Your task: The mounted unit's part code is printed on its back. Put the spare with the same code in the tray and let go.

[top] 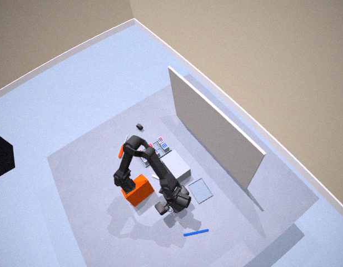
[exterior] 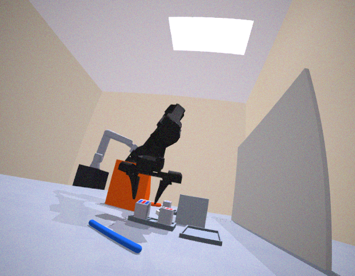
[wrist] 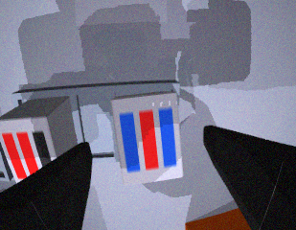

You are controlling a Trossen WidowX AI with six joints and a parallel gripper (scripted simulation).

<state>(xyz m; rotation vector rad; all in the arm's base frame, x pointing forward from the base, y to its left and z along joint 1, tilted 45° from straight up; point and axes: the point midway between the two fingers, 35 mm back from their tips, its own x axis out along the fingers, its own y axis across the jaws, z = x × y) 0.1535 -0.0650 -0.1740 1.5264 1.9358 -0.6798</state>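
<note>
My gripper tip is now 10 mm above the spare. Round my gripper tip: blue rod 190 mm to the right, 50 mm below, 20 mm ahead; then shallow tray 170 mm ahead, 50 mm below; then dark rack 50 mm below, 30 mm ahead, 10 mm to the left.
</note>
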